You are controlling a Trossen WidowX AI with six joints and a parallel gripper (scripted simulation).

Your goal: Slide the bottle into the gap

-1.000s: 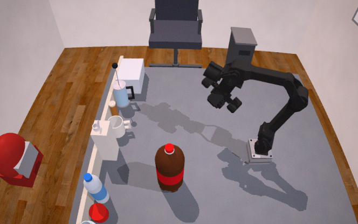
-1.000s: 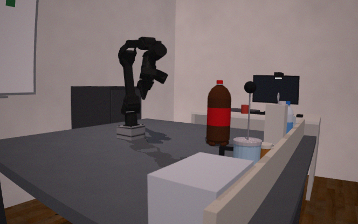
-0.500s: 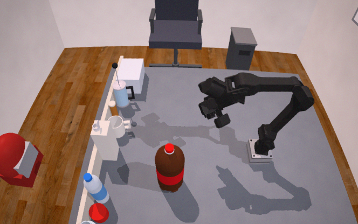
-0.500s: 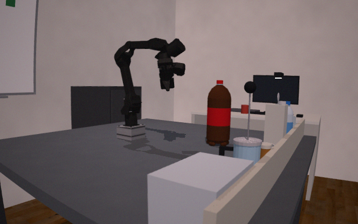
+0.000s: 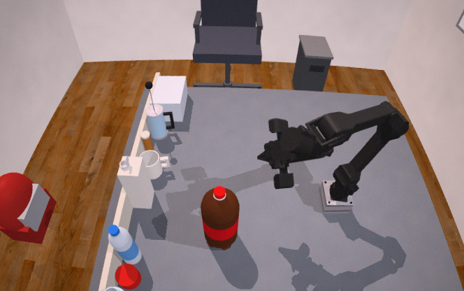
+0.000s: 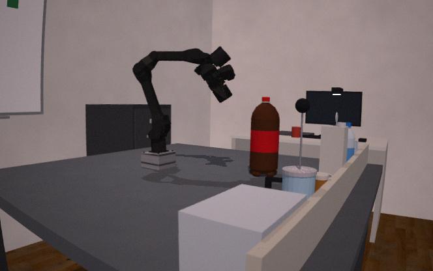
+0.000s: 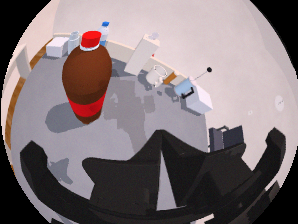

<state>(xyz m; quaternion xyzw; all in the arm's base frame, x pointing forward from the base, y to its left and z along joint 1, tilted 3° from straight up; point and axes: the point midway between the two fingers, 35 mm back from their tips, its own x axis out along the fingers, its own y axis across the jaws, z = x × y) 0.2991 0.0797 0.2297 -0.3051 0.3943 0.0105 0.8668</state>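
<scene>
The brown cola bottle is 11 cm ahead of my hand, 13 cm to the left of it and 16 cm below it. Round my hand: white mug 43 cm ahead, 9 cm to the right, 27 cm below; low beige rail 47 cm ahead, 4 cm to the left, 26 cm below; water bottle 39 cm ahead, 26 cm to the left, 21 cm below.
</scene>
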